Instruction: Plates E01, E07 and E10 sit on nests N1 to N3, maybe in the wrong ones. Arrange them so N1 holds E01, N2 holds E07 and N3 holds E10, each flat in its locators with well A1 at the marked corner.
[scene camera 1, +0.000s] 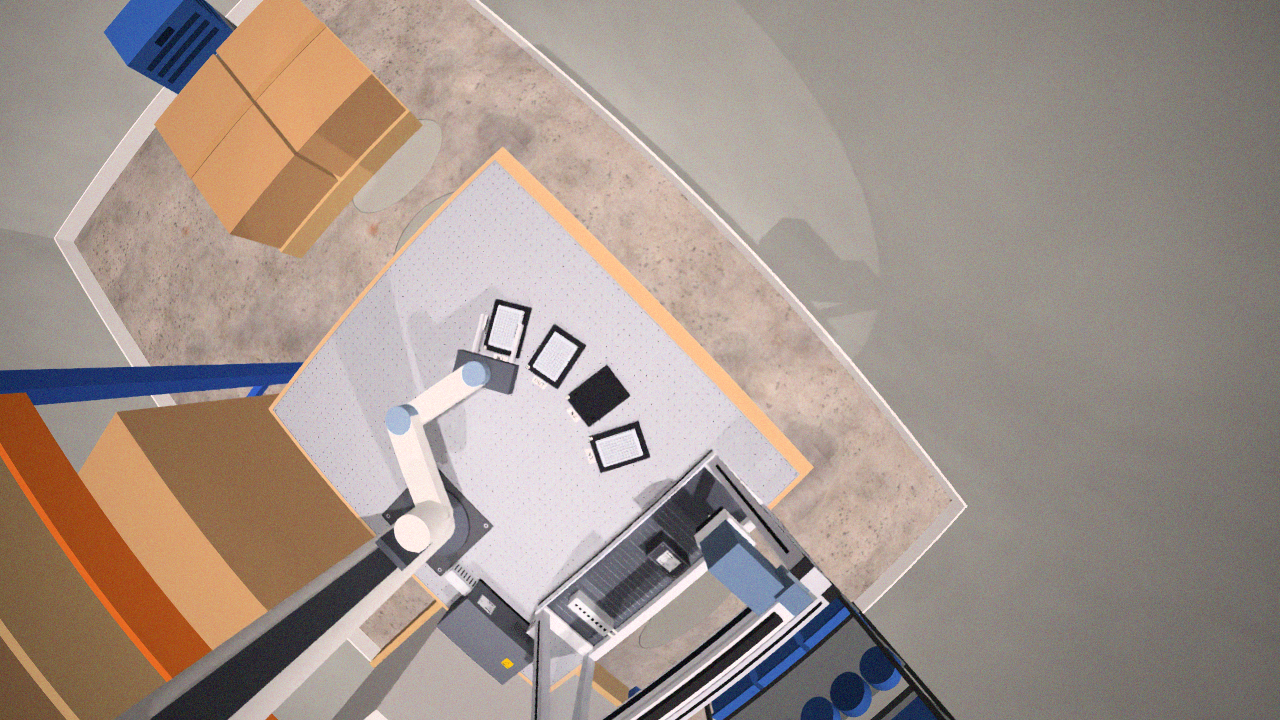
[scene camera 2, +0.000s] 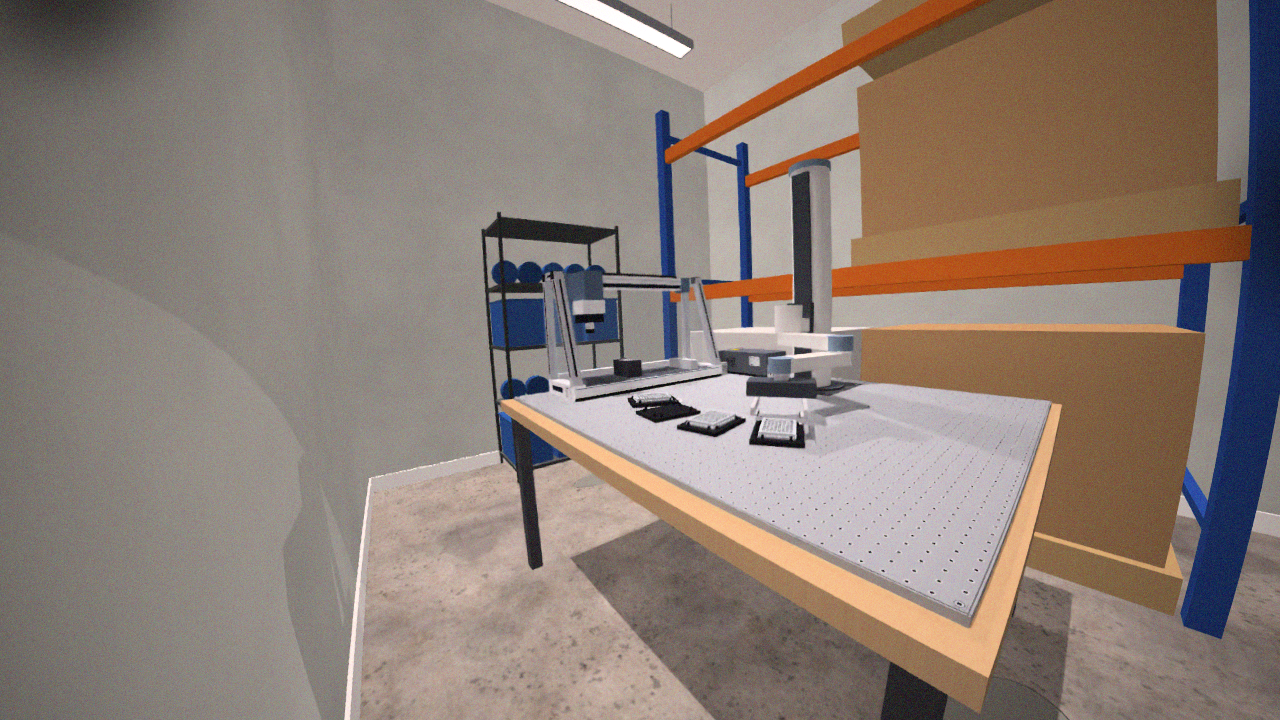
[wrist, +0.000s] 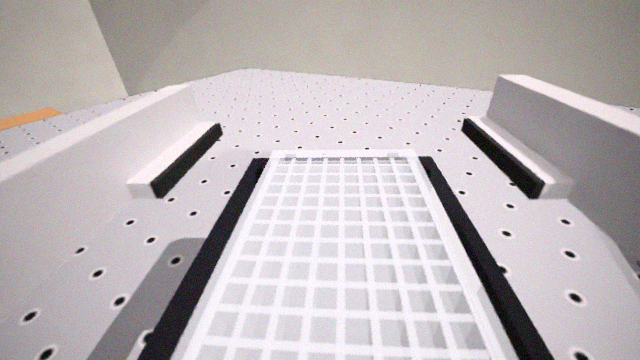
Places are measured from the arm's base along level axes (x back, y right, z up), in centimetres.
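Pixels of known places: gripper, between the fingertips: (scene camera 1: 502, 319) (scene camera 2: 778, 413) (wrist: 337, 106).
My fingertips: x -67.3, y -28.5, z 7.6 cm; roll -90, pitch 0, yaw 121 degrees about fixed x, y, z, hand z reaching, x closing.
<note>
Ahead of a thing's pixels: the offset from my fingertips to its top centre. "spot": to the spot under its first point. Level surfaces: height alone.
My gripper (scene camera 1: 501, 336) (scene camera 2: 781, 413) (wrist: 337, 106) is open above the end nest @(dz -4.2, dx +2.1, dy +1.4 cm) (scene camera 2: 776, 442) (wrist: 210, 250). A white gridded plate @(dz -3.7, dx +2.0, dy +1.4 cm) (scene camera 1: 507, 324) (scene camera 2: 778, 428) (wrist: 340, 240) sits in that nest, and its sides stand apart from both black finger pads in the wrist view. A second white plate @(dz -3.7, dx -3.0, dy +18.6 cm) (scene camera 1: 556, 355) (scene camera 2: 713, 419) sits in the adjoining nest. The following black nest @(dz -4.2, dx -3.9, dy +36.4 cm) (scene camera 1: 599, 394) (scene camera 2: 666, 411) holds no plate. A third white plate @(dz -3.7, dx +2.4, dy +52.5 cm) (scene camera 1: 619, 446) (scene camera 2: 653, 398) sits in the nest nearest the gantry. Plate codes, nest labels and A1 marks are not readable.
A framed gantry machine (scene camera 1: 559, 598) (scene camera 2: 644, 381) stands on the perforated table top @(dz -6.3 cm) (scene camera 1: 501, 232) (scene camera 2: 895, 465) beyond the third plate. A dark grey box @(spot: dz +5.1, dx +75.8, dy +62.7 cm) (scene camera 1: 478, 626) (scene camera 2: 750, 361) stands near the arm's base. Large cartons (scene camera 1: 232, 474) (scene camera 2: 1029, 429) stand beside the table.
</note>
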